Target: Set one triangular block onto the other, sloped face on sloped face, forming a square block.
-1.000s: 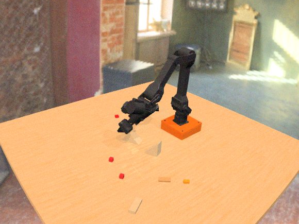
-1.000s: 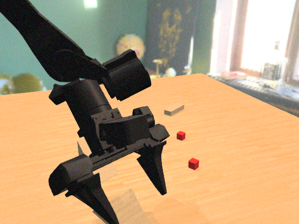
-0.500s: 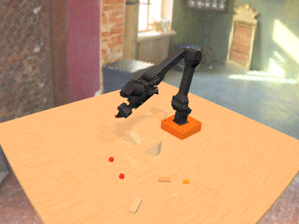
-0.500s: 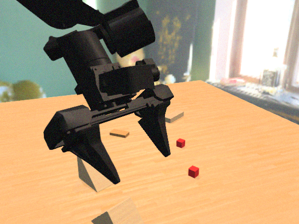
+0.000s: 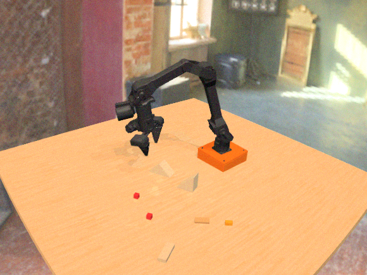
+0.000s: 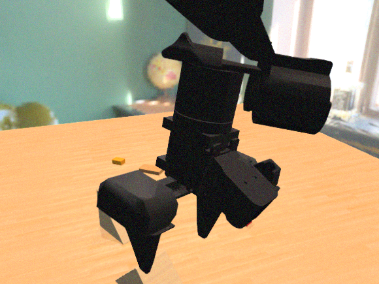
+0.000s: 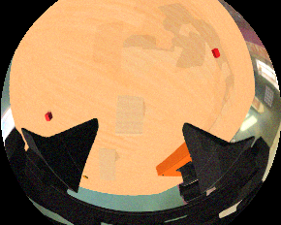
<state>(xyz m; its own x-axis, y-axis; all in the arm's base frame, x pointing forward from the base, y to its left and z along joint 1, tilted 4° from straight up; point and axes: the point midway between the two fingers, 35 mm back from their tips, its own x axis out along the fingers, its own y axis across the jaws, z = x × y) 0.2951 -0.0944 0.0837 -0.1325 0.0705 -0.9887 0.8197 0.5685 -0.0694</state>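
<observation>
The triangular block lies 200 mm to the left of my gripper tip, 70 mm below it and 50 mm behind it. Round my gripper tip: small orange block: 440 mm to the left, 80 mm below, 30 mm behind; long tan block: 440 mm to the left, 220 mm ahead, 80 mm below.
</observation>
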